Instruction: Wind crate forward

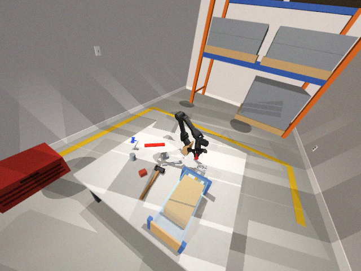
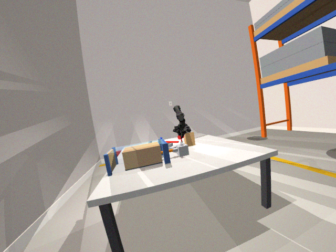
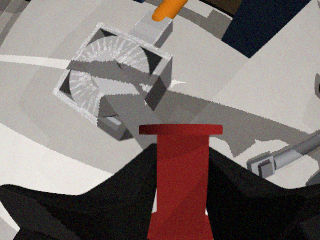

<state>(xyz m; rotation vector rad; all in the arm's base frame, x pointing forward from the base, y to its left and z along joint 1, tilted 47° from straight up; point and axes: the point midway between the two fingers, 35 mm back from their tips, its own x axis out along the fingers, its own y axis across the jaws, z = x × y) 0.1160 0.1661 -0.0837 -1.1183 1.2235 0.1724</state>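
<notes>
Right now the red-knobbed winch handle is 30 mm to the left of my gripper tip and 30 mm below it. From my gripper tip the other things lie so: grey hand winch 10 mm behind, 80 mm to the left, 100 mm below; then red knob 10 mm behind, 10 mm to the right; then frame 170 mm ahead, 110 mm to the left, 30 mm below.
</notes>
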